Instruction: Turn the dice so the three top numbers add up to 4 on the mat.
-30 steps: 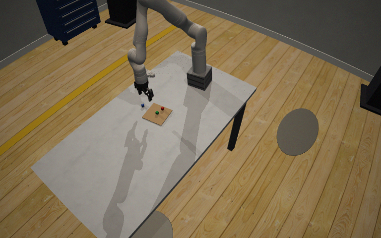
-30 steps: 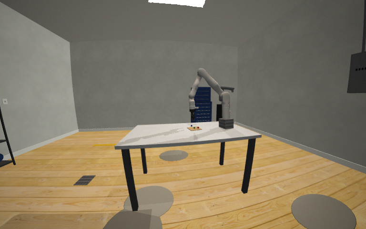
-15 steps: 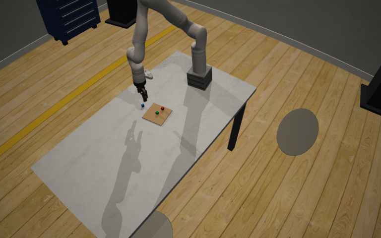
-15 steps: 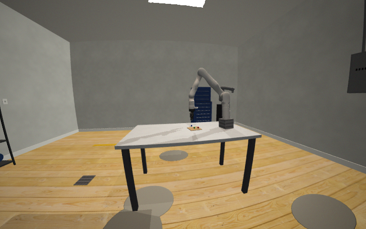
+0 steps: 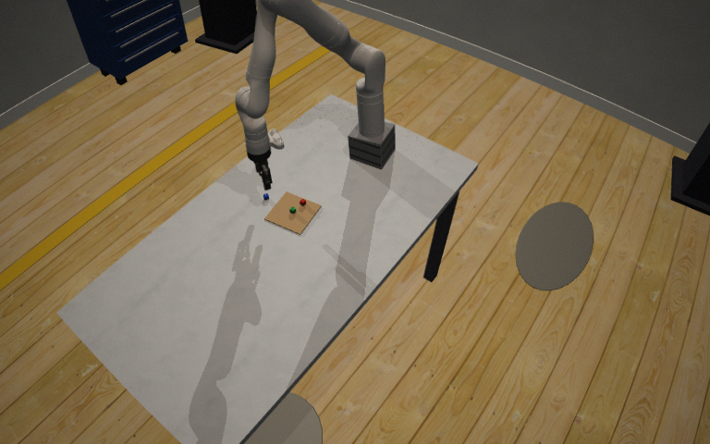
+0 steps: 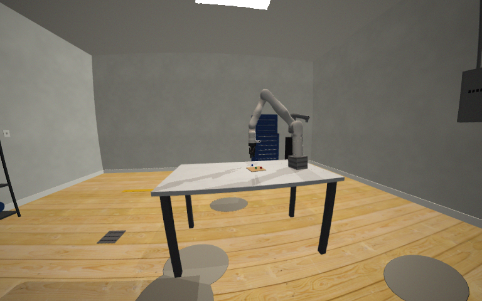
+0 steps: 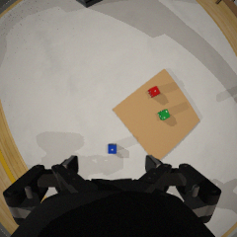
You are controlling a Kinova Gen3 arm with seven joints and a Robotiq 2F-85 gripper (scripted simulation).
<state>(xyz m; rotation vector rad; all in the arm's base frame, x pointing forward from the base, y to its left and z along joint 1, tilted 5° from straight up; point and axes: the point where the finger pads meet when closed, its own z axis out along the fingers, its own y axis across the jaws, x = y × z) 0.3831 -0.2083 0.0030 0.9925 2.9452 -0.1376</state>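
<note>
My hand is 90 mm above the blue die. Round my hand: tan mat (120 mm to the left, 90 mm below, 10 mm ahead); green die (120 mm to the left, 80 mm below, 10 mm ahead); red die (130 mm to the left, 80 mm below, 40 mm behind).
</note>
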